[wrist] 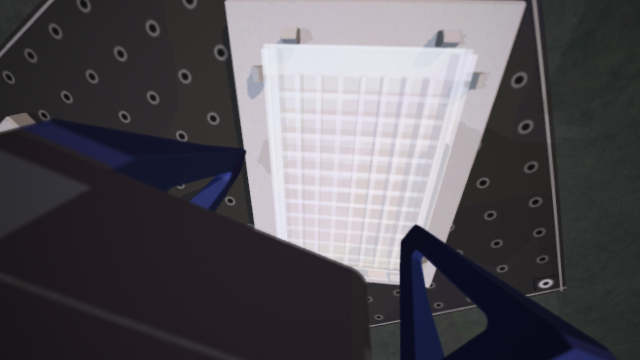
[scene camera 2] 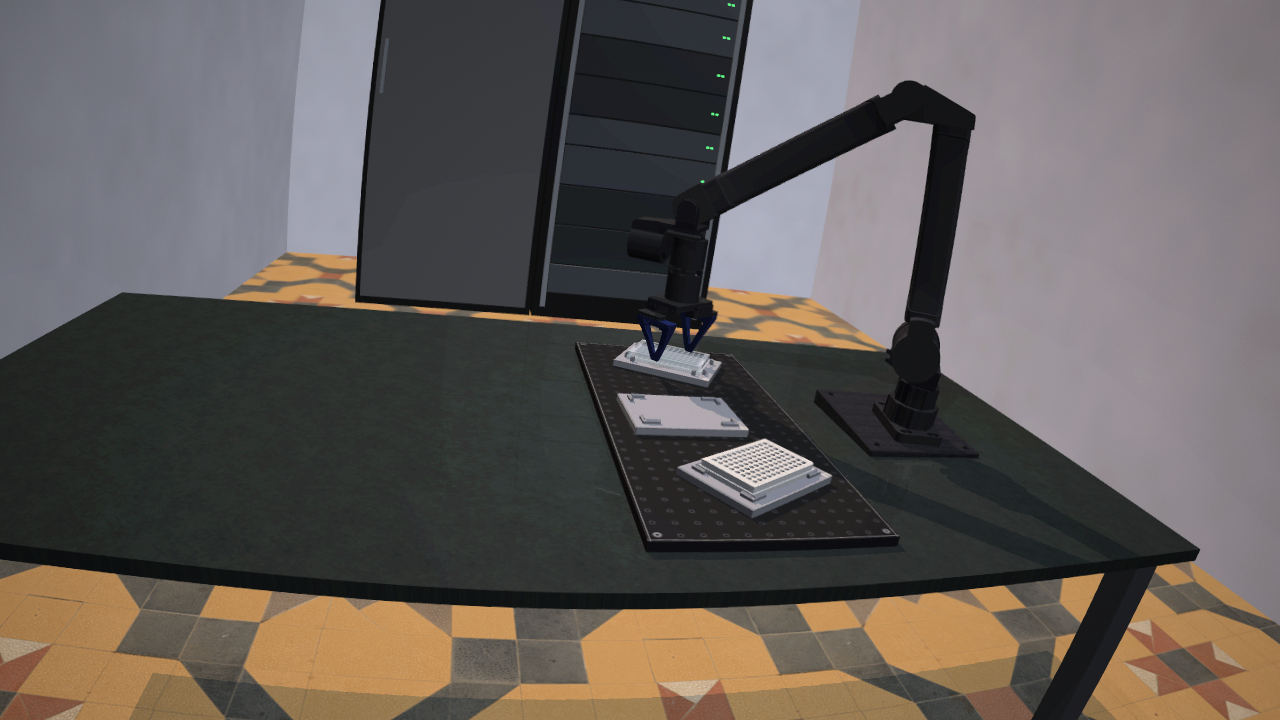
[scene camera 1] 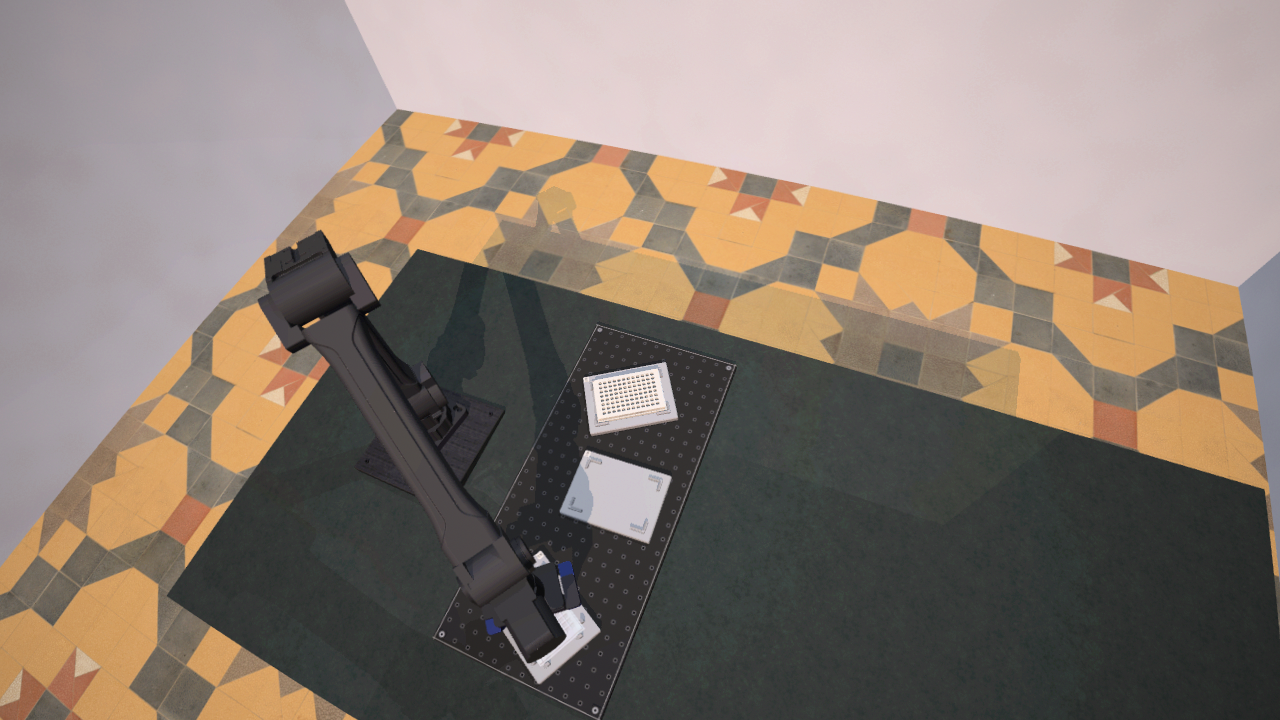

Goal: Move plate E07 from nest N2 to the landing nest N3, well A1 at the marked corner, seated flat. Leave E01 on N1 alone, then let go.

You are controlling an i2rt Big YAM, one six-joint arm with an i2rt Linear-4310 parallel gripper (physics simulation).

Observation:
My gripper is open and touches a clear gridded plate. Further things: a white well plate and a white nest.
My gripper shows as well in the wrist view and in scene camera 1.

